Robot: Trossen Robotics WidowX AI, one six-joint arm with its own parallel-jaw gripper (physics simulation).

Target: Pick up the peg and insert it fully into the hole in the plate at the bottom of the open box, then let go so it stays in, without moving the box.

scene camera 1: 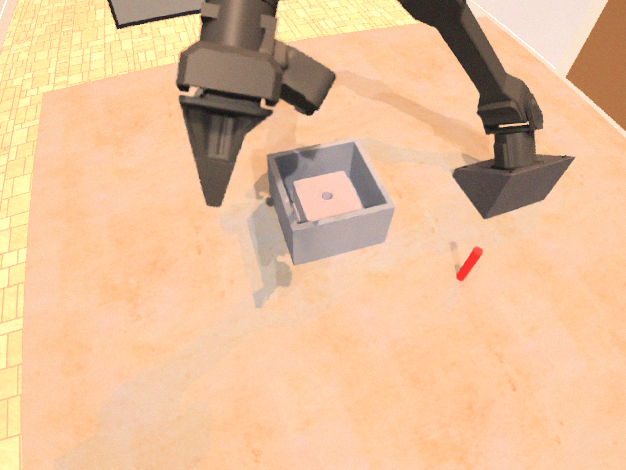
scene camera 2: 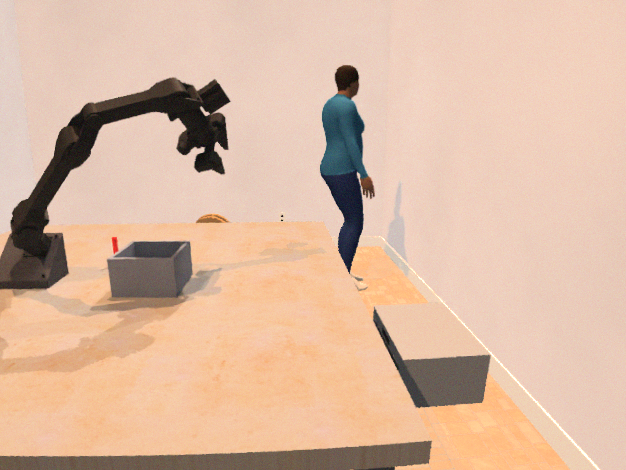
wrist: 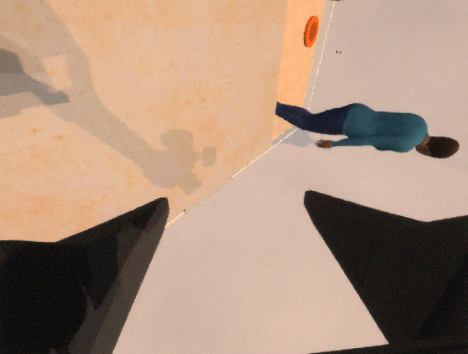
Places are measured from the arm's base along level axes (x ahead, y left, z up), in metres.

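Where they show: gripper, fingertip midpoint: [scene camera 1: 213, 199] [scene camera 2: 225, 161] [wrist: 237, 200]; arm's base at its link origin: [scene camera 1: 517, 165] [scene camera 2: 38, 246].
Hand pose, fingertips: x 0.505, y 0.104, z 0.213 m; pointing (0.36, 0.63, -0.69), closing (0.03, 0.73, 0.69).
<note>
Each offset is from my fingertips to the centre of the thing. "spot": to the spot under its first point. Level surfaces: height alone.
A red peg {dx -0.344, dy +0.019, dz -0.263 m} [scene camera 1: 469, 264] [scene camera 2: 114, 244] stands upright on the table, near the arm's base and apart from the box; its lower part is hidden behind the box in scene camera 2. The grey open box {dx -0.175, dy -0.164, dz -0.254 m} [scene camera 1: 343, 236] [scene camera 2: 143, 278] stands on the table. A pale pink plate {dx -0.175, dy -0.164, dz -0.269 m} [scene camera 1: 347, 191] lies at its bottom, with a small round hole {spot: dx -0.179, dy -0.171, dz -0.255 m} [scene camera 1: 327, 195] near the middle. My gripper [scene camera 2: 225, 160] [wrist: 237, 200] is open and empty, high above the table, on the far side of the box from the arm's base. Neither peg nor box shows in the wrist view.
The arm's base [scene camera 1: 510, 187] [scene camera 2: 35, 265] stands on the table {dz -0.303 m} [scene camera 1: 176, 328] [scene camera 2: 252, 364]. A person [scene camera 2: 343, 136] [wrist: 382, 130] stands beyond the table's edge. A grey block [scene camera 2: 447, 379] stands on the floor beside the table. An orange round object [wrist: 311, 31] shows past the table edge.
</note>
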